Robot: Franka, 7 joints.
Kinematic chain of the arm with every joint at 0, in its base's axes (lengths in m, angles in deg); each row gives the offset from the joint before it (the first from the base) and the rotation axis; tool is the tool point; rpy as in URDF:
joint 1: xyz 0 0 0.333 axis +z
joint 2: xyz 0 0 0 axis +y
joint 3: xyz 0 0 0.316 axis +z
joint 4: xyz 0.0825 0 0 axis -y
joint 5: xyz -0.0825 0 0.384 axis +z
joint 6: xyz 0 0 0 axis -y
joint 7: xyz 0.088 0 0 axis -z
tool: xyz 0 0 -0.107 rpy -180 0 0
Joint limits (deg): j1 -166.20..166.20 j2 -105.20..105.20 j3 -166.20..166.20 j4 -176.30..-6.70 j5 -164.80..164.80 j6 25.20..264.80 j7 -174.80..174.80
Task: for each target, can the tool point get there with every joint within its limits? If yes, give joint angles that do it. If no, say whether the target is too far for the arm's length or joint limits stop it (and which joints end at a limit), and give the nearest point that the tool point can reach.
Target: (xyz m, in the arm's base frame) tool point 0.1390 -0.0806 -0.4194
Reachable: no: joint limits stop it (at a limit: joint 2) | nearest point 0.1515 -0.0879 -0.3496 | short by 0.071 m
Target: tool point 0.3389 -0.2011 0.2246
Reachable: yes | joints -131.38 3.96 103.09 -156.87 35.57 157.87 56.23
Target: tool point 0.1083 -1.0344 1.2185
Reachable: no: too far | nearest point 0.0680 -0.6497 0.8891 | short by 0.508 m
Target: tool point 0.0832 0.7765 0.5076
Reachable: yes | joints -67.48 -75.43 106.59 -51.52 63.63 197.09 143.35
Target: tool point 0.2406 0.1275 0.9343
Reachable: yes | joints -107.82 -62.59 12.59 -68.44 -139.02 218.05 76.97
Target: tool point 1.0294 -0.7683 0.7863
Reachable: no: too far | nearest point 0.6483 -0.4839 0.6185 | short by 0.504 m
